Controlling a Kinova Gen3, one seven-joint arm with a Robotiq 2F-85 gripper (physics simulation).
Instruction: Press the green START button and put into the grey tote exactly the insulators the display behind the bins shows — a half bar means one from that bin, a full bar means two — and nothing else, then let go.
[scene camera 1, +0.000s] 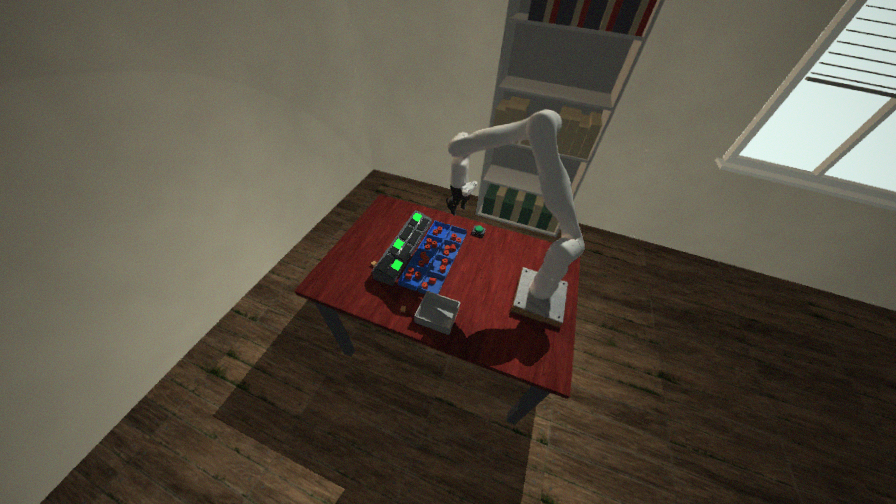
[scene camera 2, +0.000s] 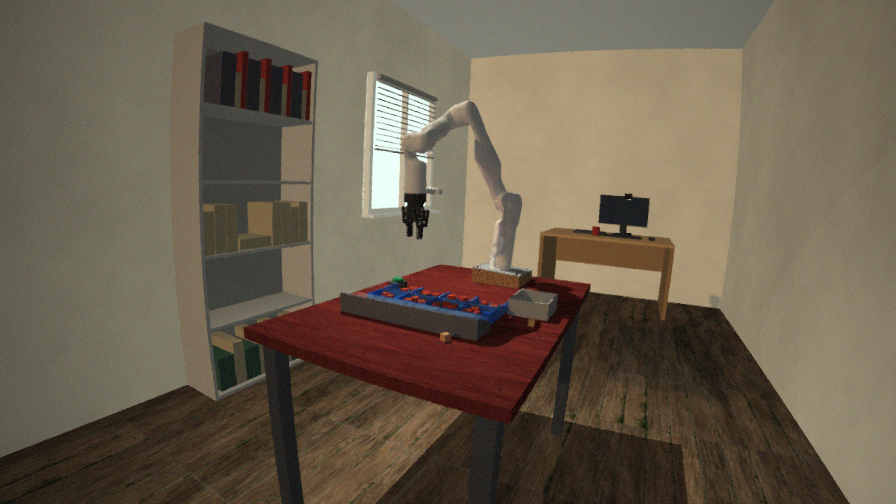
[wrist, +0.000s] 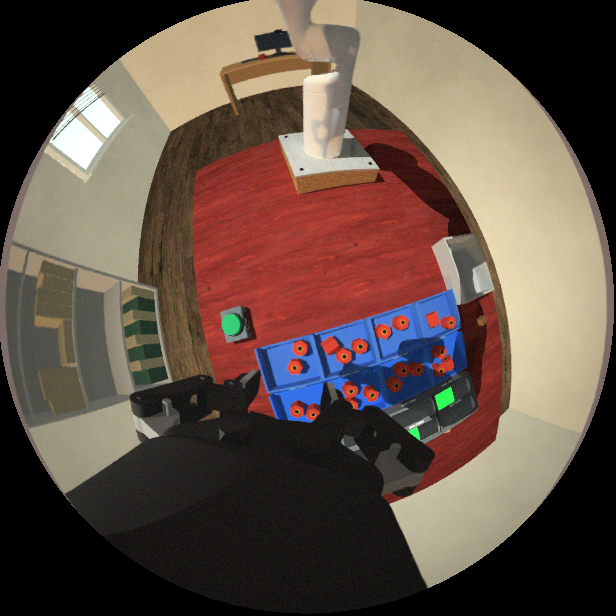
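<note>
My gripper (wrist: 289, 387) is open and empty. It hangs high above the table over the far end of the blue bin tray (scene camera 1: 435, 255), as scene camera 1 (scene camera 1: 452, 205) and scene camera 2 (scene camera 2: 416, 233) show. The tray (wrist: 367, 362) has several compartments holding red insulators. The grey display (scene camera 1: 401, 247) beside it shows three lit green patches, and the wrist view shows two of them (wrist: 445, 398). The green START button (wrist: 232, 323) sits apart from the tray (scene camera 1: 478, 230). The grey tote (scene camera 1: 437, 311) looks empty (wrist: 465, 274).
The arm's base (scene camera 1: 540, 303) stands on a cork pad at the table's edge. A small tan block (scene camera 2: 445, 337) lies on the table by the display. A bookshelf (scene camera 2: 250, 206) stands close behind the table, and a desk with a monitor (scene camera 2: 606, 247) stands farther off.
</note>
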